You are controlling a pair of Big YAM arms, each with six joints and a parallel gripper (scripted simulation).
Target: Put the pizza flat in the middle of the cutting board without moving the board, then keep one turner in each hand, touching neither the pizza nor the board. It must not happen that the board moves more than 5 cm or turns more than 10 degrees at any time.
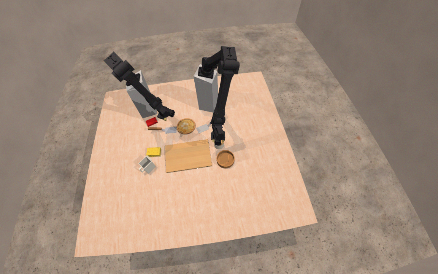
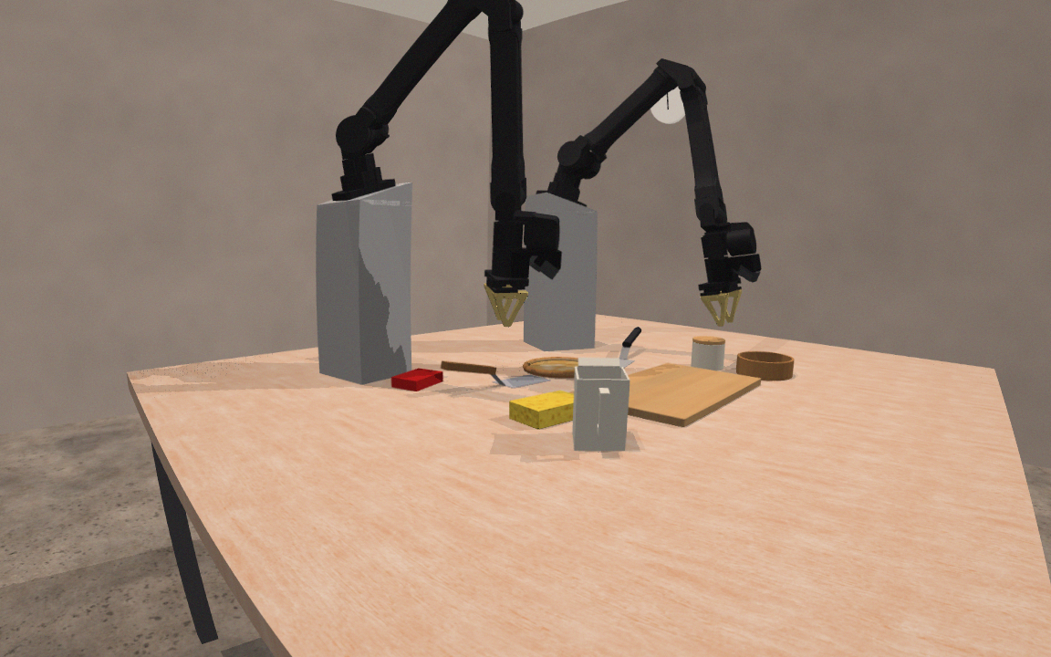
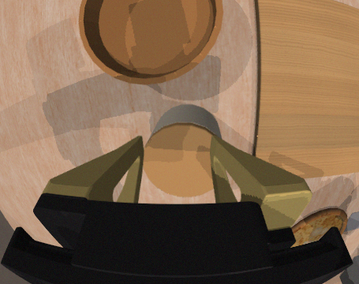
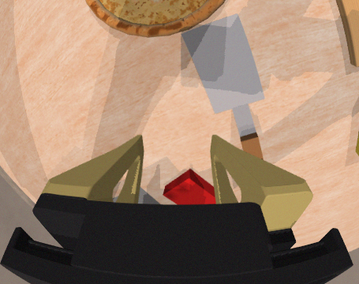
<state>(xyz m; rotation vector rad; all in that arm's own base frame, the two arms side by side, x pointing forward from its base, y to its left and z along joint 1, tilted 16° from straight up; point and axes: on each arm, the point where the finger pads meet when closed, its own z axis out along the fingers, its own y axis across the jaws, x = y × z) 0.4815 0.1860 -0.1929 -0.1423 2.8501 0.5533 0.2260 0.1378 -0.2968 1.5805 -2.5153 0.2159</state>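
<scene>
My left gripper is now 250 mm past the black-handled turner, 90 mm above it and 50 mm to the left of it. The rest, counted from my left hand: lidded canister 80 mm below, 40 mm behind; then wooden bowl 100 mm below, 100 mm ahead, 40 mm to the left; then cutting board 260 mm to the right, 110 mm below, 40 mm ahead.
Right now my right hand is 5 cm short of the brown-handled turner, 6 cm to the left of it and 10 cm above it. Round my right hand: pizza: 2 cm ahead, 15 cm to the left, 12 cm below; then black-handled turner: 2 cm ahead, 38 cm to the left, 9 cm below; then cutting board: 31 cm ahead, 16 cm to the left, 11 cm below.
</scene>
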